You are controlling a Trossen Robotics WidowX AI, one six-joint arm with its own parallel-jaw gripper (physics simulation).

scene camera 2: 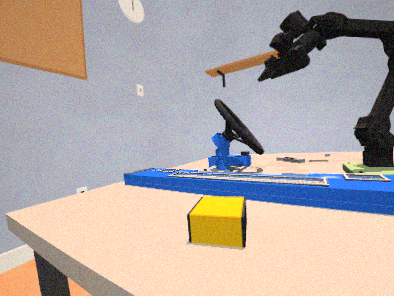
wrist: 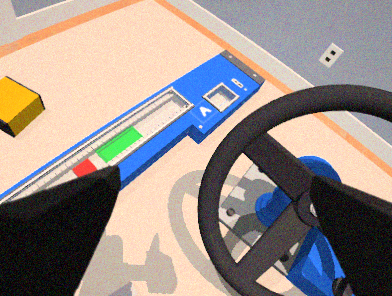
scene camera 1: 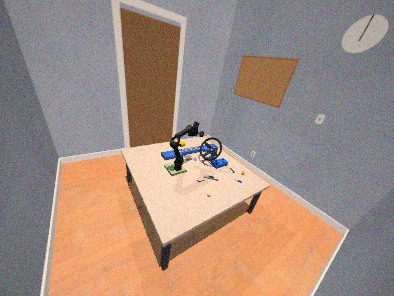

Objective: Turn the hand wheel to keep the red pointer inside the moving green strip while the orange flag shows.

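Pixels of known places: gripper, fingertip midpoint: (scene camera 2: 264, 79) (wrist: 216, 180) (scene camera 1: 197, 135); arm's base, origin of the base link: (scene camera 2: 378, 165) (scene camera 1: 177, 168).
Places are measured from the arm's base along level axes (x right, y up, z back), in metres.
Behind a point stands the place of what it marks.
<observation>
The black hand wheel (scene camera 1: 220, 145) @(x 0.090, y 0.249, z -0.502 m) (scene camera 2: 257, 148) @(x -0.083, y 0.075, z -0.358 m) (wrist: 208, 200) @(x -0.119, y 0.133, z -0.386 m) stands tilted on its blue mount (scene camera 1: 220, 162) (scene camera 2: 222, 155) @(x -0.041, y 0.048, z -0.513 m). In the wrist view, the red pointer (wrist: 85, 168) @(x -0.297, y 0.016, z -0.347 m) is just left of the green strip (wrist: 120, 144) @(x -0.291, y 0.016, z -0.417 m), outside it, in the slot of the long blue rail (scene camera 1: 167, 156) @(x -0.241, y 0.018, z 0.008 m) (scene camera 2: 300, 196) @(x -0.349, y -0.006, z -0.224 m) (wrist: 210, 70) @(x -0.298, y 0.016, z -0.701 m). The left fingertip covers part of the rail close by. No orange flag shows; the small window (wrist: 221, 97) @(x -0.232, y 0.016, z -0.652 m) beside the letter A looks pale. My gripper (scene camera 1: 201, 134) @(x -0.125, y 0.302, z -0.314 m) (scene camera 2: 270, 72) (wrist: 216, 180) @(x -0.125, y 0.302, z -0.314 m) is open and empty, above the wheel and apart from it in scene camera 2.
A yellow block (scene camera 1: 182, 144) @(x -0.464, y 0.006, z -0.337 m) (scene camera 2: 217, 230) @(x -0.533, y -0.003, z -0.325 m) (wrist: 20, 105) @(x -0.466, y 0.017, z -0.347 m) lies on the table (scene camera 1: 165, 215) @(x 0.456, y -0.025, z 0.357 m) behind the rail. The arm's green base plate (scene camera 1: 172, 170) @(x 0.007, y 0.001, z 0.067 m) is left of the wheel in scene camera 1. Small tools (scene camera 1: 211, 178) @(x 0.288, y -0.012, z -0.261 m) lie on the near side of the table.
</observation>
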